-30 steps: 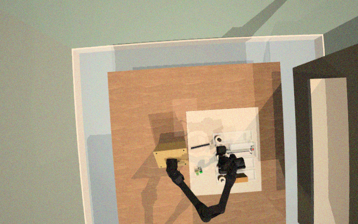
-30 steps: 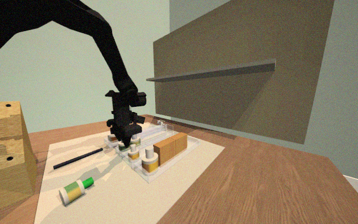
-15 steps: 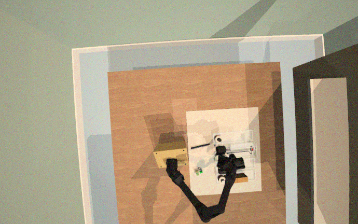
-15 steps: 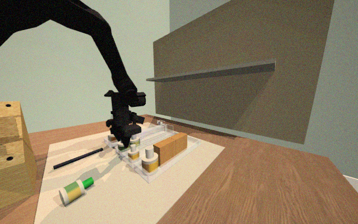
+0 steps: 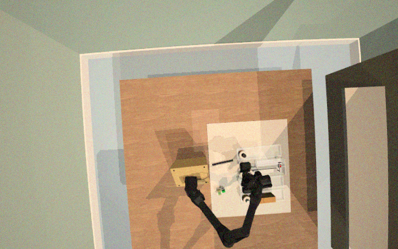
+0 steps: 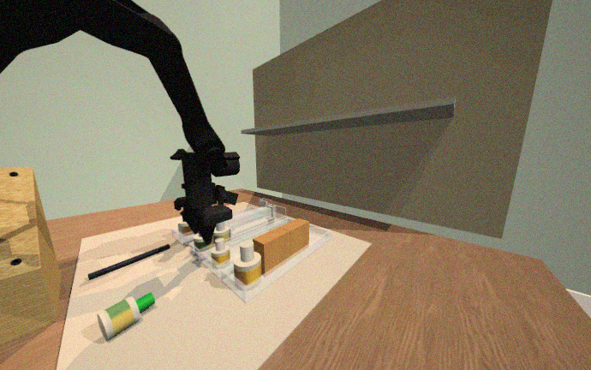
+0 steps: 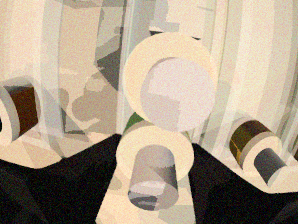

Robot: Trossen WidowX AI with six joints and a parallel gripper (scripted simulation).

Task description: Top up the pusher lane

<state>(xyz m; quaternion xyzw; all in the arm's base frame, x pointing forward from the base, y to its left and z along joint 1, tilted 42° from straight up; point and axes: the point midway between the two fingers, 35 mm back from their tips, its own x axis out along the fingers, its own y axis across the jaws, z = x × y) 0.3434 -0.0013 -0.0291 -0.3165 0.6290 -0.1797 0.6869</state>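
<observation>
Now: the black rod 130 mm behind my gripper tip, 60 mm to the left of it and 20 mm below it. Also, from my gripper tip: shelf 500 mm ahead, 340 mm above, 80 mm to the left.
</observation>
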